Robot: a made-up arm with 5 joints.
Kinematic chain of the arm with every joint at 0, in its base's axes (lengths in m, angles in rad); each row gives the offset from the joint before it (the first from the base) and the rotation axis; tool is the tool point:
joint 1: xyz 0 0 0.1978 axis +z
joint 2: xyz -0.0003 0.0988 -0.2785 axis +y
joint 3: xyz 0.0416 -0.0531 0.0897 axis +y
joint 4: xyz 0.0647 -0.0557 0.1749 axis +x
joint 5: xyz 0 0.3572 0.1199 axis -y
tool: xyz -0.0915 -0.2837 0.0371
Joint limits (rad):
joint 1: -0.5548..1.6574
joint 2: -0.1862..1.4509
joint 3: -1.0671..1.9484
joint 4: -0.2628..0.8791
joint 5: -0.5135..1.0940
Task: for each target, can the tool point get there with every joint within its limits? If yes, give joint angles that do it. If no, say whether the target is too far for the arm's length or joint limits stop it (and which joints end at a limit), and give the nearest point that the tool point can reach.
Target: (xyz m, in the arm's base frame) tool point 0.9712 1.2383 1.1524
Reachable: no: too far | nearest point 0.2351 0.2998 0.2180 | short by 1.515 m
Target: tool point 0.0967 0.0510 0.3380
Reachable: yes | joints 1.0736 0.0651 0.1548 0.7663 0.0821
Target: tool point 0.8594 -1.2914 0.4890
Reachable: no: too far | nearest point 0.3078 -0.3148 0.0920 | short by 1.190 m
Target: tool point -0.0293 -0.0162 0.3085
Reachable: yes | joints 0.5182 0.5077 -0.7616 0.3753 -0.0114
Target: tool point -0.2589 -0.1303 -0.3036
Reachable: no: joint limits stop it (at a limit: joint 1, joint 2, joint 3, joint 4, joint 5) | nearest point -0.1120 -0.0073 -0.4452 | short by 0.238 m
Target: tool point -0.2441 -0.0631 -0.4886
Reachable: no: joint limits stop it (at a limit: joint 1, joint 2, joint 3, joint 4, joint 5) | nearest point -0.1120 -0.0073 -0.4452 | short by 0.150 m
